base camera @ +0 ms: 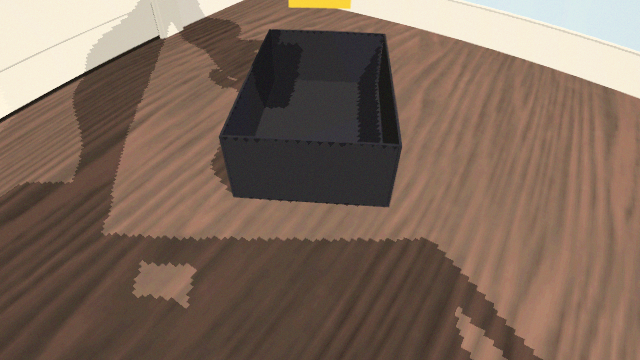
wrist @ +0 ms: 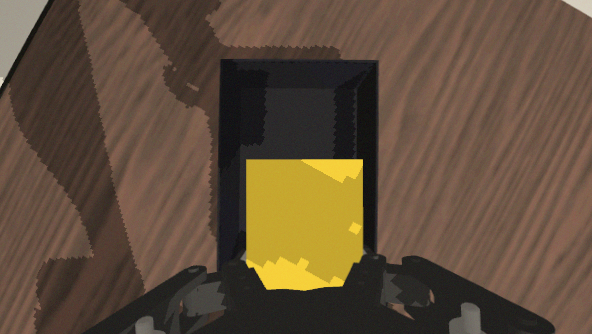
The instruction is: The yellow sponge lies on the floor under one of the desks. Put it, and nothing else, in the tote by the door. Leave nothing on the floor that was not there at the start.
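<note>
The yellow sponge is held between the fingers. In the base camera view its lower edge shows at the top of the picture, above and beyond the tote. My gripper is shut on the sponge. In the wrist view the sponge hangs over the near half of the dark tote and hides that part of it. The tote stands upright on the floor, open at the top. The part of its inside that shows holds no object. The gripper does not show in the base camera view.
The wooden floor surrounds the tote and carries dark shadows. A pale wall runs behind on the left. Another pale wall strip runs behind on the right, with light blue above it.
</note>
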